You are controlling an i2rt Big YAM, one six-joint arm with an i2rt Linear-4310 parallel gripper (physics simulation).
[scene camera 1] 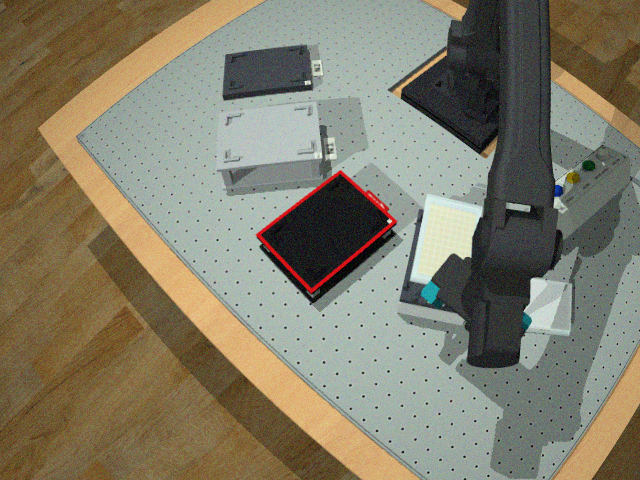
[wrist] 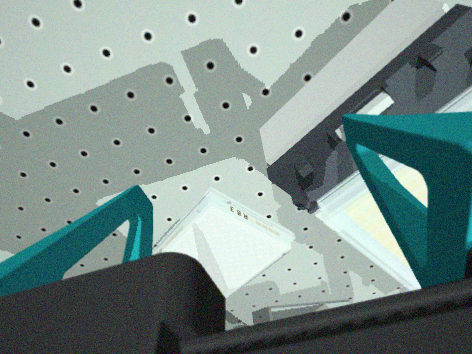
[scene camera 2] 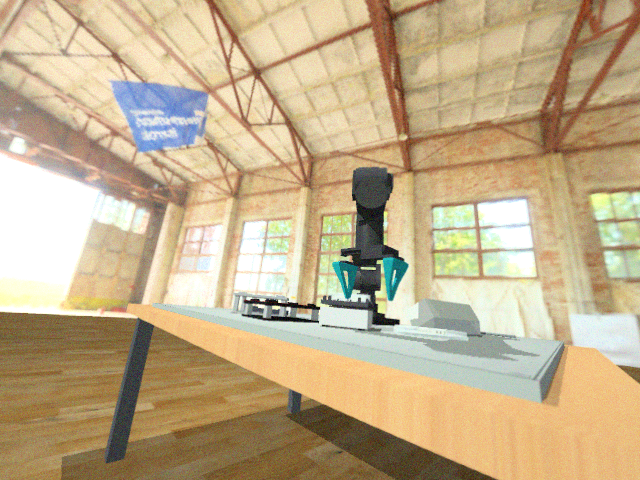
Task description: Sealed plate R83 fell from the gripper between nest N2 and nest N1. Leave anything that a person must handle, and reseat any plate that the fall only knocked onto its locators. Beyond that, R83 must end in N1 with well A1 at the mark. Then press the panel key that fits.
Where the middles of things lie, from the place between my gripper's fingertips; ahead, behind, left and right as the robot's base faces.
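Scene:
Counted from my hand: dark station with grey base (scene camera 1: 411,302), 60 mm behind, 80 mm to the right, 30 mm below; clear plate (scene camera 1: 550,304), 70 mm to the left, 120 mm behind, 50 mm below; black plate with red outline (scene camera 1: 330,229), 250 mm to the right, 20 mm below.

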